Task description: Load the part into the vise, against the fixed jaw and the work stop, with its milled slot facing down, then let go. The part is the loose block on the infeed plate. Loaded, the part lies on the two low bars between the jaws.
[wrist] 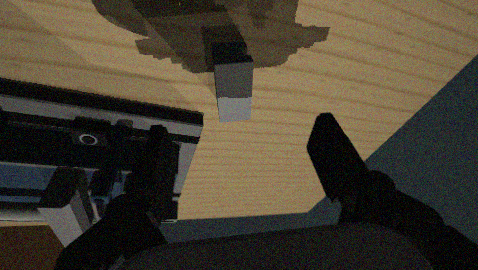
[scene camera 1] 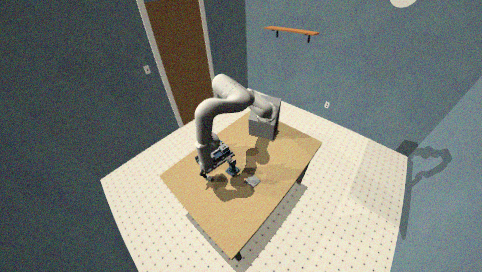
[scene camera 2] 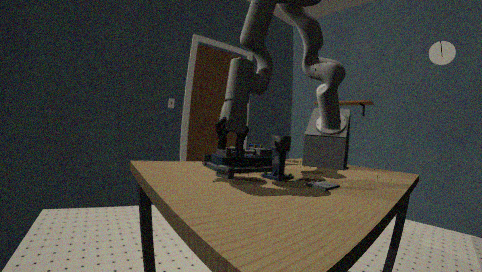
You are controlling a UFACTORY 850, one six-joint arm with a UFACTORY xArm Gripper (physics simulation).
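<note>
The part, a small grey block (wrist: 234, 82) (scene camera 2: 228, 173), lies on the wooden table beside the vise, outside its jaws. Its far end is dark and its near face pale; its milled slot cannot be made out. My gripper (wrist: 243, 135) (scene camera 1: 206, 176) (scene camera 2: 230, 151) is open and empty above the table, with its fingers wide apart on either side of the block's line. The dark and blue vise (scene camera 1: 220, 151) (scene camera 2: 245, 161) (wrist: 90, 111) stands close beside the gripper, at the left in the wrist view. The grey infeed plate (scene camera 1: 253, 181) (scene camera 2: 324, 185) carries no block.
A blue stand with a dark head (scene camera 1: 232, 167) (scene camera 2: 280, 159) rises between the vise and the infeed plate. The robot's grey pedestal (scene camera 1: 262, 125) (scene camera 2: 325, 150) stands at the table's back. The table's edge shows beyond the fingers in the wrist view.
</note>
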